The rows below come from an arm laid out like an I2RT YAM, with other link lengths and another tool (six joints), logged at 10 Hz.
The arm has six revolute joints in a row. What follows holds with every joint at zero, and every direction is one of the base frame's.
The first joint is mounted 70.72 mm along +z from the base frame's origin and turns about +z.
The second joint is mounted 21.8 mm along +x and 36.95 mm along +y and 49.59 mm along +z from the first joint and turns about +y.
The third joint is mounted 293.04 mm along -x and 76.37 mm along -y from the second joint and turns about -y.
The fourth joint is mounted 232.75 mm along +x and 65.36 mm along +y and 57 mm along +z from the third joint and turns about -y.
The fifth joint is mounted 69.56 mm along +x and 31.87 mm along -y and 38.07 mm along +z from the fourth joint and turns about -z.
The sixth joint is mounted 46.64 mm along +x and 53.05 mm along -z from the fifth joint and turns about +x.
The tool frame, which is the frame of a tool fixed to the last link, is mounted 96 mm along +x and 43 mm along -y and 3 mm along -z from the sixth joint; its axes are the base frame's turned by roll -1.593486, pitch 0.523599 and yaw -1.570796 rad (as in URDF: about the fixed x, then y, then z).
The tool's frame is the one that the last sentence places.
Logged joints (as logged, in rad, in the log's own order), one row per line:
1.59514, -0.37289, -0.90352, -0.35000, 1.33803, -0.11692
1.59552, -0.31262, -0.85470, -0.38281, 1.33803, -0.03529
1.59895, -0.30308, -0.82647, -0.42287, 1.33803, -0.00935
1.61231, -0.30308, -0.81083, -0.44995, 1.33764, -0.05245
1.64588, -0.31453, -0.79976, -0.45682, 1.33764, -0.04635
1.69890, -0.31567, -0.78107, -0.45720, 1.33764, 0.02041
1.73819, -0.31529, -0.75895, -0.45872, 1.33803, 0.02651
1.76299, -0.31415, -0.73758, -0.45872, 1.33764, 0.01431
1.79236, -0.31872, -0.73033, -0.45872, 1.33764, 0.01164
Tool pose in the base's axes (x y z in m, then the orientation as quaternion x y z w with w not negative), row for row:
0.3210, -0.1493, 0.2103, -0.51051, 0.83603, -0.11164, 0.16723
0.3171, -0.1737, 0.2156, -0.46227, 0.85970, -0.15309, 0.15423
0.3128, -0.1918, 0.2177, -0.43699, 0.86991, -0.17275, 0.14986
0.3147, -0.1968, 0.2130, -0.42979, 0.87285, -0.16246, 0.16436
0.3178, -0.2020, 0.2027, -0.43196, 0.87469, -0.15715, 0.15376
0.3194, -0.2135, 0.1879, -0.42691, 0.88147, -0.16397, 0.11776
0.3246, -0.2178, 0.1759, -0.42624, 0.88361, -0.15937, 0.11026
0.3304, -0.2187, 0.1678, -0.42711, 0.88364, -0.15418, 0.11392
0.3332, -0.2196, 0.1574, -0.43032, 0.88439, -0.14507, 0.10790
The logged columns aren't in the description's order. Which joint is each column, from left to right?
Columns, left to right: joint 2, joint 6, joint 4, joint 1, joint 3, joint 5.
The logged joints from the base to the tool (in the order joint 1, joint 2, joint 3, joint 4, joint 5, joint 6), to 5 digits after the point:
-0.35000, 1.59514, 1.33803, -0.90352, -0.11692, -0.37289
-0.38281, 1.59552, 1.33803, -0.85470, -0.03529, -0.31262
-0.42287, 1.59895, 1.33803, -0.82647, -0.00935, -0.30308
-0.44995, 1.61231, 1.33764, -0.81083, -0.05245, -0.30308
-0.45682, 1.64588, 1.33764, -0.79976, -0.04635, -0.31453
-0.45720, 1.69890, 1.33764, -0.78107, 0.02041, -0.31567
-0.45872, 1.73819, 1.33803, -0.75895, 0.02651, -0.31529
-0.45872, 1.76299, 1.33764, -0.73758, 0.01431, -0.31415
-0.45872, 1.79236, 1.33764, -0.73033, 0.01164, -0.31872

